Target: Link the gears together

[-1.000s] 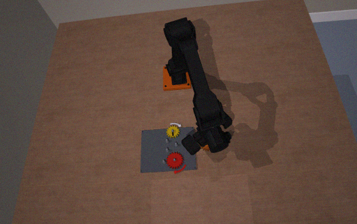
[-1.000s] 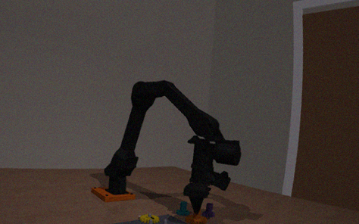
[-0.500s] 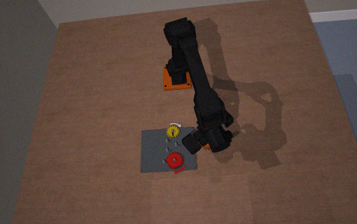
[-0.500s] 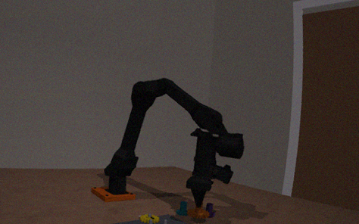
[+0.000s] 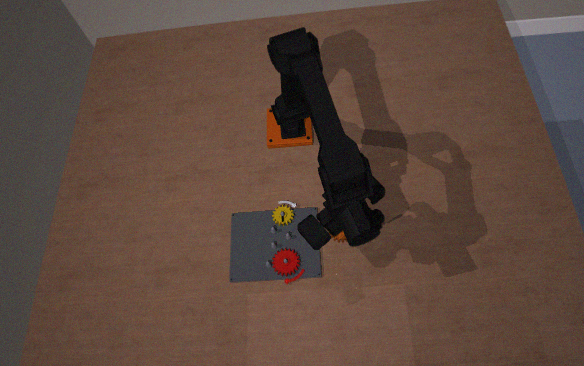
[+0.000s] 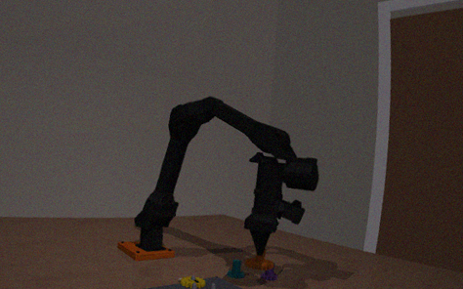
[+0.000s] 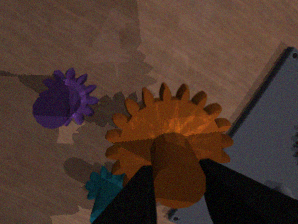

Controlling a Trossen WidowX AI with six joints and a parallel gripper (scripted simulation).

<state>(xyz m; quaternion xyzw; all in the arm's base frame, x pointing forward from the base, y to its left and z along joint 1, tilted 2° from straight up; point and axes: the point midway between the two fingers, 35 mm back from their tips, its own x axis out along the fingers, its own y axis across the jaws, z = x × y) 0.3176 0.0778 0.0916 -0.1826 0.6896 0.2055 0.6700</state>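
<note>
Now: the yellow striped gear 7 cm behind my gripper tip, 13 cm to the right of it and 6 cm below it. Round my gripper tip: orange gear 1 cm below; then teal gear 7 cm behind, 1 cm to the left, 6 cm below; then purple gear 2 cm behind, 7 cm to the left, 6 cm below.
</note>
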